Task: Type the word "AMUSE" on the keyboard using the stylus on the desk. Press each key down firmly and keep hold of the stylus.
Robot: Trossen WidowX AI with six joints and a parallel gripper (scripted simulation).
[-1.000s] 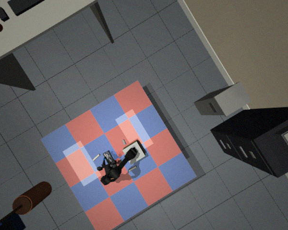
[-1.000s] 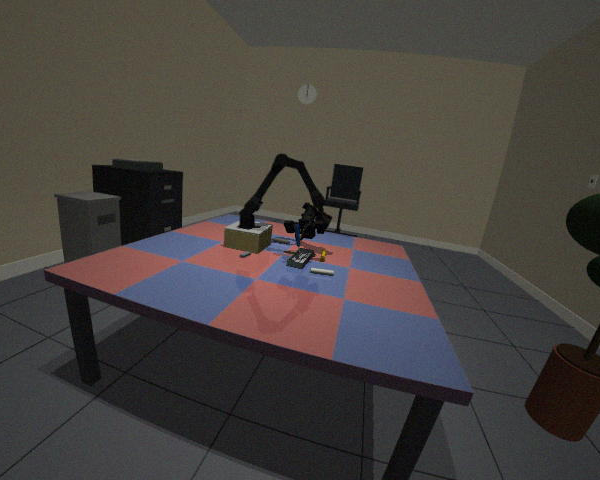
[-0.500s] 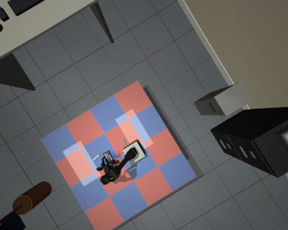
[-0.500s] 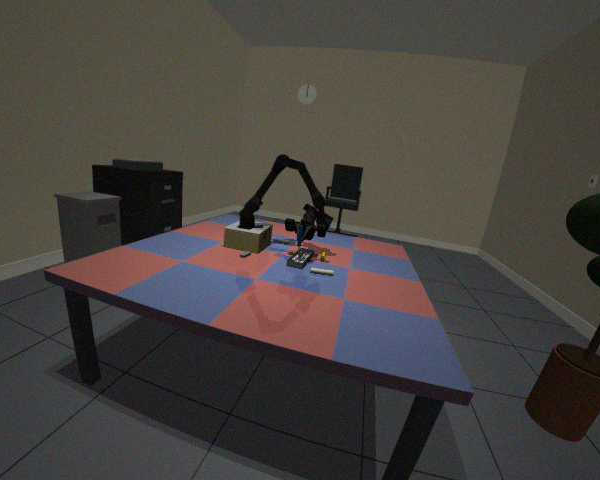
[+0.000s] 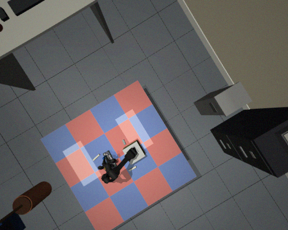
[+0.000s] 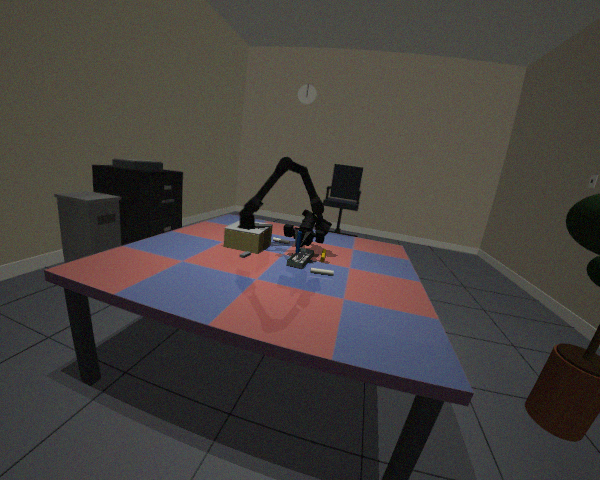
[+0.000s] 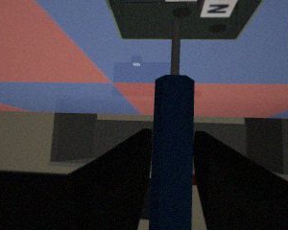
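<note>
Now: gripper tip 10 mm above the blue stylus. The rest, counted from my gripper tip: dark block: 230 mm behind, 80 mm below, 50 mm to the right; yellow bar: 200 mm to the left, 80 mm below, 70 mm ahead.
</note>
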